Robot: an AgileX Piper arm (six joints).
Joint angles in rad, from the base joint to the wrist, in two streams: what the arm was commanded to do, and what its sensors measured. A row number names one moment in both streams.
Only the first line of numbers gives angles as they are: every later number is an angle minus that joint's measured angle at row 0.
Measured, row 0: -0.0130, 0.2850, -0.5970, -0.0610, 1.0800, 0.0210
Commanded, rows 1 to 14: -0.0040, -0.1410, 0.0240, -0.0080, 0.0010, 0.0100; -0.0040, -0.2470, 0.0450, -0.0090, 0.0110, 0.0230; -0.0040, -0.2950, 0.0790, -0.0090, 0.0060, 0.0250; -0.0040, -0.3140, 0.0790, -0.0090, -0.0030, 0.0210; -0.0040, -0.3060, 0.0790, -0.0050, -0.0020, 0.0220; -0.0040, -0.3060, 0.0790, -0.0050, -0.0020, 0.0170; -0.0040, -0.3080, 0.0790, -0.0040, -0.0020, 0.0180; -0.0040, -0.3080, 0.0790, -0.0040, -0.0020, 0.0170; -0.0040, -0.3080, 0.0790, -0.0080, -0.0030, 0.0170; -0.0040, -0.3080, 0.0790, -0.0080, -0.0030, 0.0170; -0.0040, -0.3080, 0.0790, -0.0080, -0.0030, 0.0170; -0.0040, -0.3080, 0.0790, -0.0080, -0.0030, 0.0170; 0.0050, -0.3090, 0.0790, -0.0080, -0.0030, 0.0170; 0.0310, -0.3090, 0.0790, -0.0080, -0.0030, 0.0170
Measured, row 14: 0.0070, -0.2900, 0.0760, -0.0010, 0.0020, 0.0190
